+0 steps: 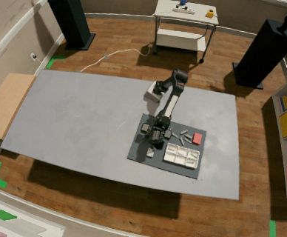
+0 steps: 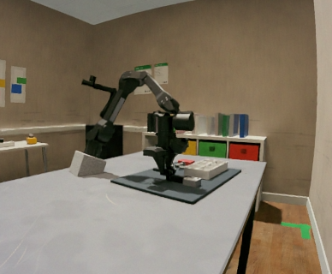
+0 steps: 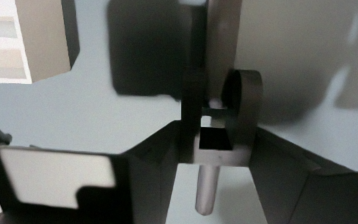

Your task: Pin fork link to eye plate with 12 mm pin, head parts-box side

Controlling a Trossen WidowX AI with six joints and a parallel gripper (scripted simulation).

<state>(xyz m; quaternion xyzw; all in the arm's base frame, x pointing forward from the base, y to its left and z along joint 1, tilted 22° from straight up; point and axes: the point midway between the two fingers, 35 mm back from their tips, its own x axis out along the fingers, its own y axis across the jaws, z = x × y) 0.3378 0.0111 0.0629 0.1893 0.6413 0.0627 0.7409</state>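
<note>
Right now the fork link is 3 cm below my hand. From my hand the other things lie so: eye plate (5 cm below, 3 cm ahead, 1 cm to the right); mat (10 cm to the left, 7 cm below, 4 cm ahead); grey block (11 cm ahead, 4 cm below, 2 cm to the right).
</note>
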